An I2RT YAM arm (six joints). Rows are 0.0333 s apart.
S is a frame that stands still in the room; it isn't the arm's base.
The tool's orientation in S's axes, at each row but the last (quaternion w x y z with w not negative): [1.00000 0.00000 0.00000 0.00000]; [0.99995 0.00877 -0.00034 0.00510]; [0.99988 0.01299 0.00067 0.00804]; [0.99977 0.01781 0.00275 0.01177]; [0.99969 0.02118 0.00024 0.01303]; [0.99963 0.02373 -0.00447 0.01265]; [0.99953 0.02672 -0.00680 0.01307]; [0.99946 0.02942 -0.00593 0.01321]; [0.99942 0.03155 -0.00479 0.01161]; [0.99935 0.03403 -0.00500 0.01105]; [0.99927 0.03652 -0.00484 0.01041]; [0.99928 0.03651 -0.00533 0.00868]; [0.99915 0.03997 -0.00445 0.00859]
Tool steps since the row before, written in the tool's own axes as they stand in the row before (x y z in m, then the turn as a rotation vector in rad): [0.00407 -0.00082 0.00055 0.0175 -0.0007 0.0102]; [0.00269 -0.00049 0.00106 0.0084 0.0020 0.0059]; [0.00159 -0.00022 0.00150 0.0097 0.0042 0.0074]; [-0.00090 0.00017 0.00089 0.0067 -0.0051 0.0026]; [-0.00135 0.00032 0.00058 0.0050 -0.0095 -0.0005]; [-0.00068 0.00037 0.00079 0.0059 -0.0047 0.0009]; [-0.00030 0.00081 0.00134 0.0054 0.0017 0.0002]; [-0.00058 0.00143 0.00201 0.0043 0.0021 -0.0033]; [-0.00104 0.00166 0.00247 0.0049 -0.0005 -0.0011]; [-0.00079 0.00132 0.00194 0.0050 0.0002 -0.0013]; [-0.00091 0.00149 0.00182 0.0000 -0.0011 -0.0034]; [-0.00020 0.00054 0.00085 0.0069 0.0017 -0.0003]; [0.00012 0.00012 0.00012 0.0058 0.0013 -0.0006]
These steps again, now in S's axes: [0.00407 -0.00082 0.00055 0.0175 -0.0007 0.0102]; [0.00269 -0.00048 0.00105 0.0084 0.0020 0.0059]; [0.00160 -0.00023 0.00149 0.0096 0.0042 0.0075]; [-0.00090 0.00012 0.00090 0.0068 -0.0050 0.0024]; [-0.00136 0.00026 0.00059 0.0052 -0.0093 -0.0009]; [-0.00070 0.00031 0.00080 0.0060 -0.0046 0.0007]; [-0.00034 0.00073 0.00138 0.0054 0.0018 0.0004]; [-0.00064 0.00129 0.00208 0.0043 0.0024 -0.0031]; [-0.00110 0.00148 0.00256 0.0049 -0.0003 -0.0011]; [-0.00084 0.00117 0.00202 0.0050 0.0004 -0.0012]; [-0.00096 0.00133 0.00191 0.0001 -0.0008 -0.0035]; [-0.00022 0.00047 0.00088 0.0069 0.0018 -0.0001]; [0.00012 0.00011 0.00013 0.0058 0.0014 -0.0004]
